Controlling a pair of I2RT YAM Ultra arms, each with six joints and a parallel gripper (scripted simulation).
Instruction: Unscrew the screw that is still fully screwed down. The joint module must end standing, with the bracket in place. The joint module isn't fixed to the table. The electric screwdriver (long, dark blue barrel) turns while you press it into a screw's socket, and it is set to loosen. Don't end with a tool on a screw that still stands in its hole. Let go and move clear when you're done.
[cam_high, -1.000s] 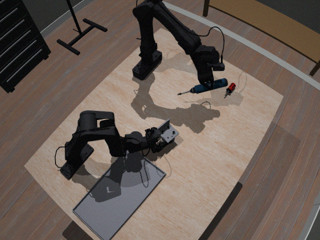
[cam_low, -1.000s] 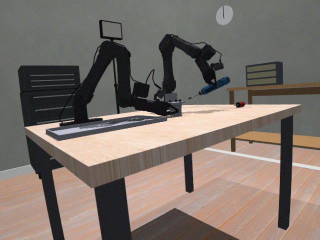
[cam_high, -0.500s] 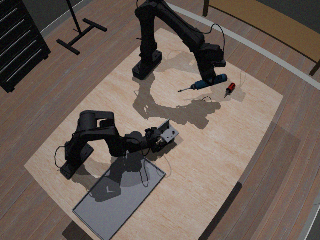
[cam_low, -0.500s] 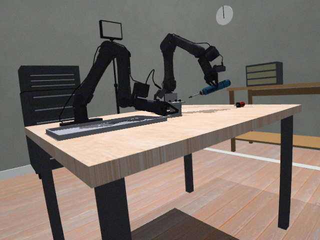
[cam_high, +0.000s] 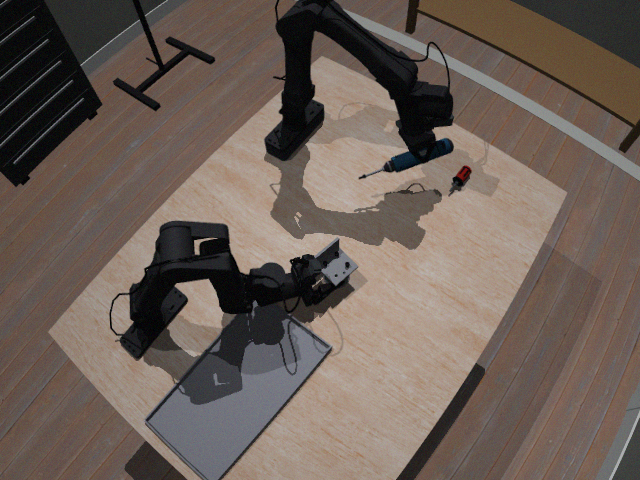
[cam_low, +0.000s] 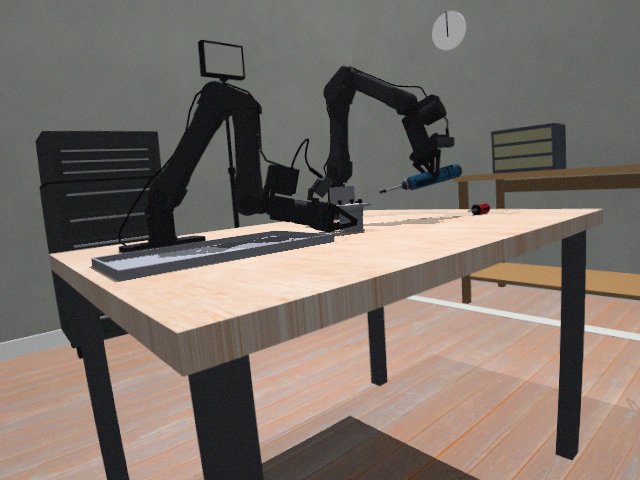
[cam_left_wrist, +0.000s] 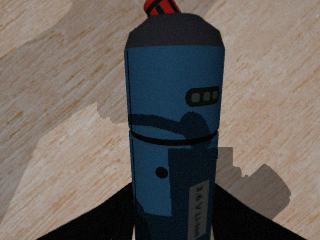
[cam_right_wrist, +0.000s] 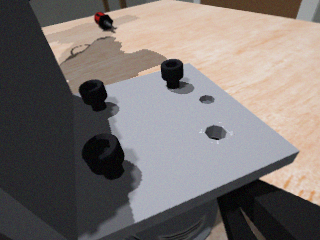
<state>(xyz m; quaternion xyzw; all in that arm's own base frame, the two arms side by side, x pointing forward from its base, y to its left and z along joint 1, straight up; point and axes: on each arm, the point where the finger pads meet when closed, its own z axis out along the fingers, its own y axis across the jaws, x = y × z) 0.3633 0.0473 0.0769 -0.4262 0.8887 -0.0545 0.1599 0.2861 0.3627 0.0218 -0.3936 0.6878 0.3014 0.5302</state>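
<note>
My right hand is 5 cm below the grey bracket. Also, from my right hand: shallow grey tray (5 cm behind, 35 cm to the right, 2 cm below); small red-handled screwdriver (15 cm ahead, 41 cm to the left, 1 cm below).
</note>
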